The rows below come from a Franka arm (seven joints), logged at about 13 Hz.
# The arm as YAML. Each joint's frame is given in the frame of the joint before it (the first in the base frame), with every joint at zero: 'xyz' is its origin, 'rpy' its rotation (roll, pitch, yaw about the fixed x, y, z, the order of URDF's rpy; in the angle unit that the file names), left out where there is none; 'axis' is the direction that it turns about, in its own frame. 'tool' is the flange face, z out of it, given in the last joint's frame.
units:
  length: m
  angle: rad
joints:
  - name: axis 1
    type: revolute
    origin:
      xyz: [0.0, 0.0, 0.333]
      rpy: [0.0, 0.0, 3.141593]
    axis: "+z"
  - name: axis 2
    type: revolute
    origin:
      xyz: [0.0, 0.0, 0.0]
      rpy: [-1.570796, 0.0, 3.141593]
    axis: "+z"
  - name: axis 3
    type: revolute
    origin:
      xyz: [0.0, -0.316, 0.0]
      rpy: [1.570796, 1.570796, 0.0]
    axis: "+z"
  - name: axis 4
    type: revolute
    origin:
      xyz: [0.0, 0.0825, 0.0]
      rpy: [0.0, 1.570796, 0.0]
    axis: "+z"
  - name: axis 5
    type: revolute
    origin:
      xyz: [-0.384, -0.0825, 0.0]
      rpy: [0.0, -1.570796, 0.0]
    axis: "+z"
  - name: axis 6
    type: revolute
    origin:
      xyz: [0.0, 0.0, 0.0]
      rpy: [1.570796, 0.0, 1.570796]
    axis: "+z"
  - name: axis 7
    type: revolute
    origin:
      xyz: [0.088, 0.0, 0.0]
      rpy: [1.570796, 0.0, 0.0]
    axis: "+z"
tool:
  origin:
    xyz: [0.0, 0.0, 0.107]
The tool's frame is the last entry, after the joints.
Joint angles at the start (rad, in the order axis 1, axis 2, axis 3, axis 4, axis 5, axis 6, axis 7): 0.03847 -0.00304 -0.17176 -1.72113 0.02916 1.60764 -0.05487
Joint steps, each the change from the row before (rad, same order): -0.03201 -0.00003 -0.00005 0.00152 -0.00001 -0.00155 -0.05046; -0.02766 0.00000 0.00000 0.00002 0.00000 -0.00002 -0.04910; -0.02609 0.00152 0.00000 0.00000 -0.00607 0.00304 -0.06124; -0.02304 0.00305 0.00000 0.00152 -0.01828 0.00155 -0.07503; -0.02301 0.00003 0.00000 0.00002 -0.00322 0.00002 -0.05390; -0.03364 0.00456 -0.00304 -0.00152 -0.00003 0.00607 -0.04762; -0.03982 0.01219 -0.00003 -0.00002 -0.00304 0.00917 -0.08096; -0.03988 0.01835 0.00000 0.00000 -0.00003 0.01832 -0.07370; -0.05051 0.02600 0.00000 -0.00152 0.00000 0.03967 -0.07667; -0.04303 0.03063 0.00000 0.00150 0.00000 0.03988 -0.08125; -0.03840 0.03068 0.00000 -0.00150 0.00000 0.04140 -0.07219; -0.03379 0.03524 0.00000 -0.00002 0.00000 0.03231 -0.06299; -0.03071 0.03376 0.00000 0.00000 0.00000 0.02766 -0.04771; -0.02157 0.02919 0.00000 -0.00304 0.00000 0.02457 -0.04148; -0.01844 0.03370 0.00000 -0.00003 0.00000 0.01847 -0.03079; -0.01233 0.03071 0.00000 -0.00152 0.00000 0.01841 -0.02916
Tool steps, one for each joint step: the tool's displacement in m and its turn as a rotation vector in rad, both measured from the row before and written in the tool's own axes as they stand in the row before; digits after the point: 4 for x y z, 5 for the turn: -0.0012 0.0175 -0.0011 0.00345 0.00122 -0.01866; -0.0017 0.0151 -0.0004 0.00292 0.00120 -0.02162; -0.0017 0.0149 0.0001 -0.00382 0.00155 -0.03547; -0.0022 0.0143 0.0004 -0.01586 -0.00371 -0.05276; -0.0038 0.0124 0.0000 -0.00071 -0.00015 -0.03115; -0.0054 0.0194 0.0026 0.00292 0.00123 -0.01107; -0.0048 0.0218 0.0056 0.00054 -0.00299 -0.04130; -0.0041 0.0223 0.0081 0.00107 0.00060 -0.03383; -0.0057 0.0291 0.0114 -0.00599 0.01046 -0.02623; -0.0047 0.0260 0.0129 -0.00755 0.00751 -0.03837; -0.0057 0.0234 0.0147 -0.00760 0.00512 -0.03411; -0.0058 0.0207 0.0179 0.00001 -0.00476 -0.02974; -0.0068 0.0183 0.0178 0.00286 -0.00676 -0.01770; -0.0048 0.0132 0.0170 0.00442 -0.00738 -0.02064; -0.0036 0.0119 0.0189 0.01027 -0.01230 -0.01330; -0.0016 0.0089 0.0179 0.00937 -0.01102 -0.01778
